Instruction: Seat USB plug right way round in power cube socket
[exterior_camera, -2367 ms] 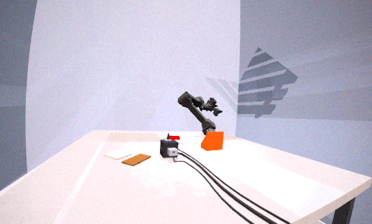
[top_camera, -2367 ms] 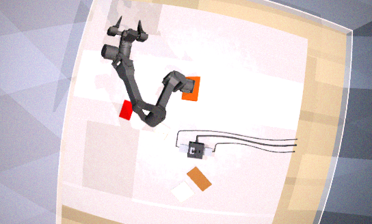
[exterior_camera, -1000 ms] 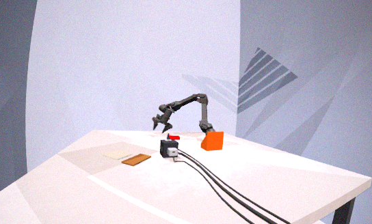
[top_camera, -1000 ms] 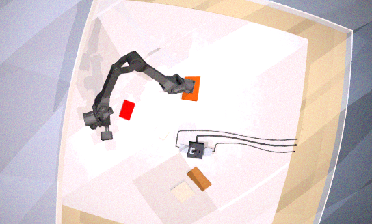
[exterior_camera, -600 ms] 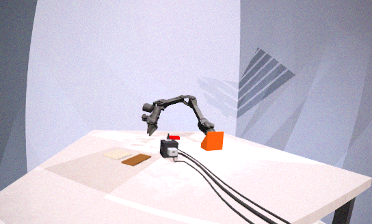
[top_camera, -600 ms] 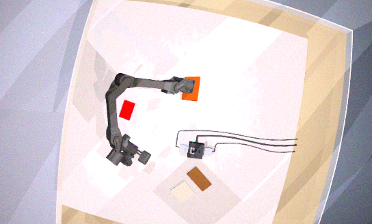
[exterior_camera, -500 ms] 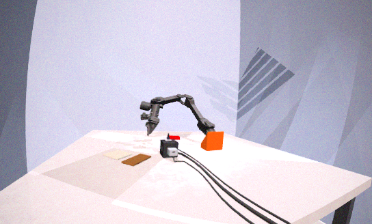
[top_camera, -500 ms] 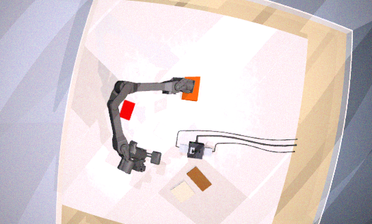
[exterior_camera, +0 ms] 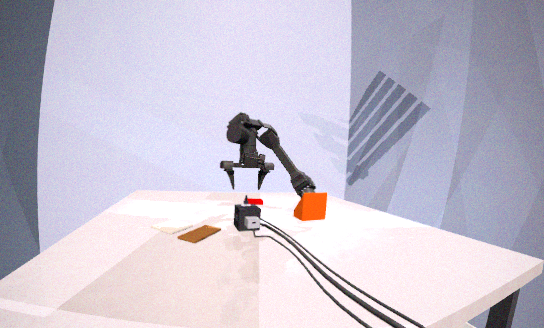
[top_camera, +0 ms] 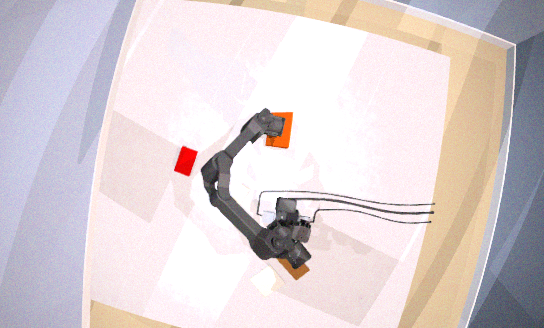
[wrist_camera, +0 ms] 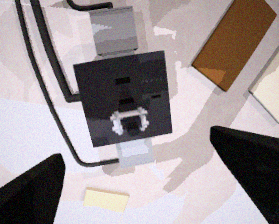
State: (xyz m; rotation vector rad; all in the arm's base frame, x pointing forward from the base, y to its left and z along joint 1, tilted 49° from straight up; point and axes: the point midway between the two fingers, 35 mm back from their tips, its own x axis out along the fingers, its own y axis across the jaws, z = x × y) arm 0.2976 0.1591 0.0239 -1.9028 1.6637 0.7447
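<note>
Now: the USB plug 4 cm below my gripper tip. From my gripper tip the other things lie so: red block: 38 cm to the right, 12 cm below, 12 cm behind; brown tile: 15 cm ahead, 13 cm below, 8 cm to the left.
</note>
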